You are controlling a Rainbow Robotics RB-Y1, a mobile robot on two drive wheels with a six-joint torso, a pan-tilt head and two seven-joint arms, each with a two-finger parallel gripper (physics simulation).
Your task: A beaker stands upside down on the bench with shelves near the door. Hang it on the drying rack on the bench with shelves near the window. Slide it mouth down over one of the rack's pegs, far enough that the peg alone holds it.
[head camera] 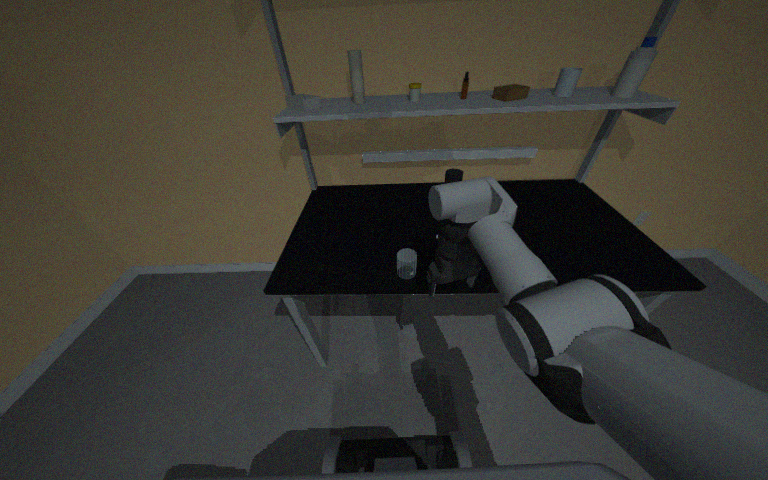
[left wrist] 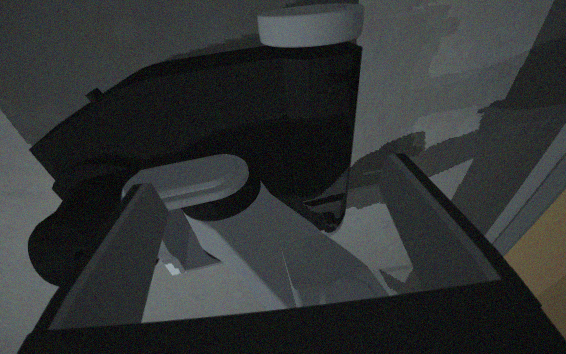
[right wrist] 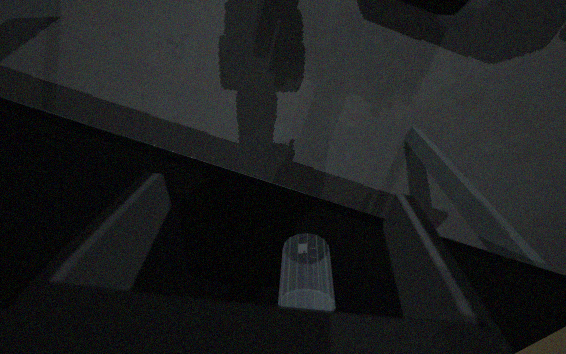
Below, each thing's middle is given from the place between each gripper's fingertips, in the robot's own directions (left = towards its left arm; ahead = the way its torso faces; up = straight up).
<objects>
My right hand is 22 cm short of the clear glass beaker (right wrist: 306, 282), 9 cm to the right of it and 14 cm above it.
I see the clear glass beaker 63 cm ahead of my left hand, 33 cm to the right of it and 27 cm above it.
</objects>
